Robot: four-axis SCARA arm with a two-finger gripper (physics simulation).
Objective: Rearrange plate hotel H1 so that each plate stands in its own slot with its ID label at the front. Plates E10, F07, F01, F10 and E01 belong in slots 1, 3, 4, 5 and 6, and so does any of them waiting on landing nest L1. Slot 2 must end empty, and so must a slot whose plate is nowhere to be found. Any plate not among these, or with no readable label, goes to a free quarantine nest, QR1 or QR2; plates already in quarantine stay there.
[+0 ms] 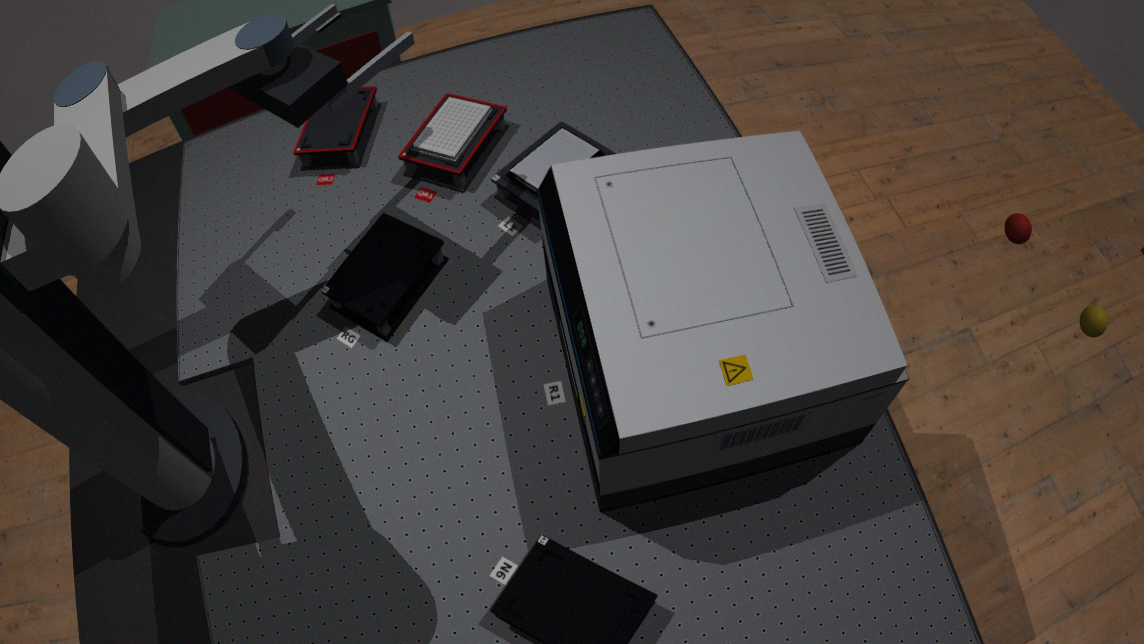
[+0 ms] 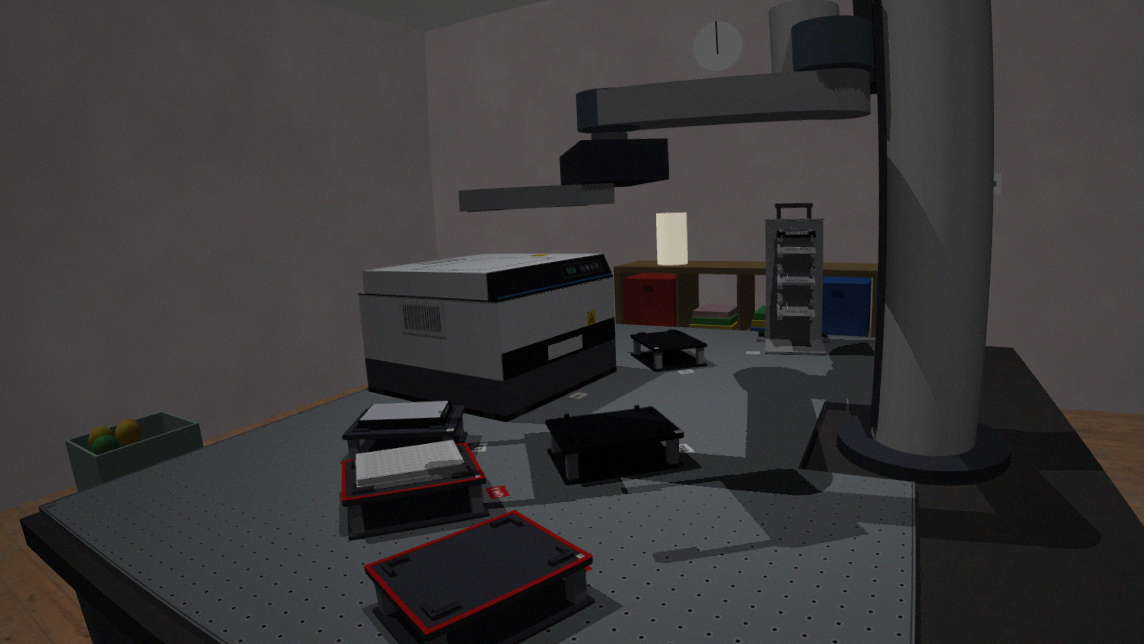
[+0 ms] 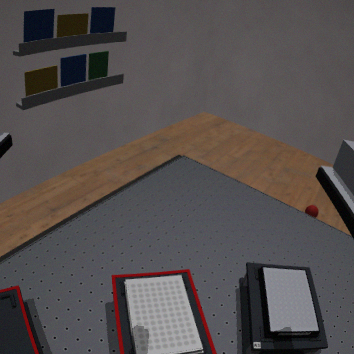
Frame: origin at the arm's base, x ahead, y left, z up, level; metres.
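Where they show: gripper, fingertip midpoint: [image 1: 371,22] [image 2: 463,202] [image 3: 166,135]; arm's base, origin of the base link: [image 1: 182,469] [image 2: 921,449].
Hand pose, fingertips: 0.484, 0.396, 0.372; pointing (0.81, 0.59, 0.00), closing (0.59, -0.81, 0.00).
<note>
Each offset is from my fingertips to the top centre of the thing, as dx, dy, dz.
My gripper [image 1: 373,24] [image 2: 472,200] [image 3: 166,135] is open and empty, high above the bench near the quarantine nests. Nest QR1 {+0.083, +0.040, -0.303} [image 1: 430,164] [image 2: 412,492] [image 3: 117,310] has a red rim and bears a white welled plate {+0.083, +0.040, -0.295} [image 1: 456,128] [image 2: 409,464] [image 3: 162,312]. Red-rimmed nest QR2 {-0.116, +0.168, -0.303} [image 1: 340,128] [image 2: 480,572] [image 3: 10,325] bears no plate. A pale plate {+0.221, -0.099, -0.295} [image 1: 554,156] [image 2: 405,413] [image 3: 290,300] lies on the dark landing nest L1 {+0.221, -0.099, -0.305} [image 3: 254,305]. No plate ID is readable. Hotel H1 [image 2: 771,280] stands upright at the back; its slots hold pale shapes, too small to identify.
A large white device {+0.325, -0.464, -0.108} [image 1: 704,256] [image 2: 488,320] stands beside L1, by the tag R1 {+0.114, -0.442, -0.359} [image 1: 553,392]. The black nest RG {-0.075, -0.192, -0.299} [image 1: 384,268] [image 2: 614,432] stands between the arm column [image 2: 936,240] and the device. Another black nest {+0.048, -0.744, -0.303} [image 1: 576,596] [image 2: 668,341] stands beyond the device.
</note>
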